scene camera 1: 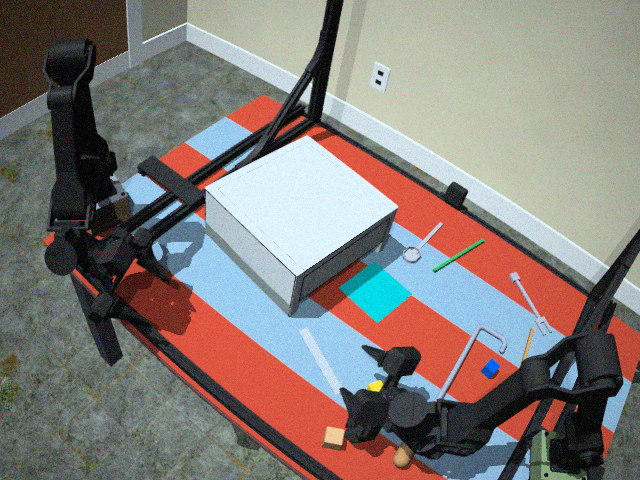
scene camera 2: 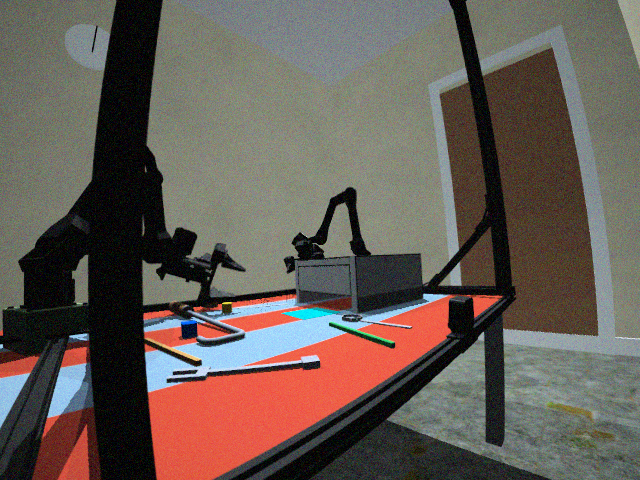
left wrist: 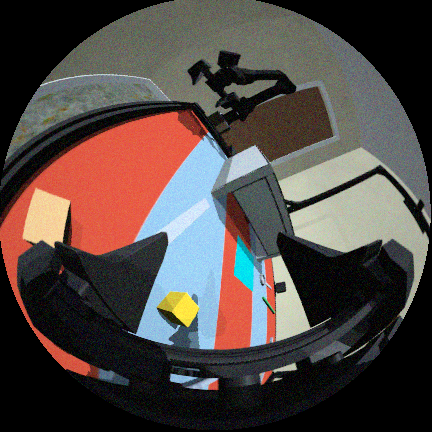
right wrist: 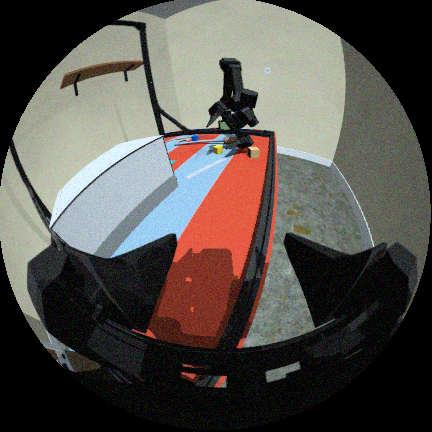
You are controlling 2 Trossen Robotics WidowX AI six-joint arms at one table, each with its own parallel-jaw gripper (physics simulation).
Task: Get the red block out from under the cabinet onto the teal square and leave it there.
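Places are measured from the left arm's base along level axes (x right, y ahead, z up), in centimetres.
Pixels of known places: left gripper, fingertip midpoint: (scene camera 1: 352, 367) (scene camera 2: 240, 283) (left wrist: 223, 238) (right wrist: 216, 137); right gripper, fingertip midpoint: (scene camera 1: 159, 302) (left wrist: 205, 94) (right wrist: 232, 239); left arm's base at its link origin: (scene camera 1: 564, 456) (scene camera 2: 48, 306); right arm's base at its link origin: (scene camera 1: 99, 190) (left wrist: 224, 119).
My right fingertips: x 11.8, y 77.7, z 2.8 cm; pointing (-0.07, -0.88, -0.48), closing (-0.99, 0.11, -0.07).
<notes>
Ahead of a thing's pixels: the offset from my right fingertips to its top centre. "pt": to the spot under its first point.
The white-grey cabinet {dx +28.9, dy -19.2, dz +4.3 cm} (scene camera 1: 305, 206) (scene camera 2: 387, 279) (left wrist: 247, 162) (right wrist: 120, 195) stands on the striped table. The teal square {pt dx +20.5, dy -38.0, dz -9.1 cm} (scene camera 1: 375, 292) (scene camera 2: 310, 313) (left wrist: 243, 265) lies flat in front of its open side. The red block does not show in any view. A grey hooked rod (scene camera 1: 460, 362) (scene camera 2: 222, 330) with a wooden handle lies beside my left arm. My left gripper (scene camera 1: 354, 370) (left wrist: 223, 238) is open and empty above the table, near a yellow block {dx -2.2, dy -41.1, dz -6.7 cm} (scene camera 1: 374, 385) (left wrist: 180, 307). My right gripper (scene camera 1: 161, 304) (right wrist: 232, 239) is open and empty, left of the cabinet in scene camera 1.
A white strip {dx +2.2, dy -30.1, dz -9.1 cm} (scene camera 1: 319, 359) lies between cabinet and left gripper. A tan block {dx -13.5, dy -35.0, dz -6.2 cm} (scene camera 1: 333, 437) (left wrist: 47, 215) lies near the table edge. A blue block {dx +7.4, dy -63.6, dz -6.7 cm} (scene camera 1: 490, 368), ringed tool {dx +37.8, dy -47.3, dz -8.4 cm} (scene camera 1: 412, 253), green stick {dx +36.1, dy -55.9, dz -8.5 cm} (scene camera 1: 458, 255), forked tool {dx +27.1, dy -73.8, dz -8.4 cm} (scene camera 1: 527, 302) and orange stick {dx +11.8, dy -71.8, dz -8.5 cm} (scene camera 1: 528, 343) lie on the right.
</notes>
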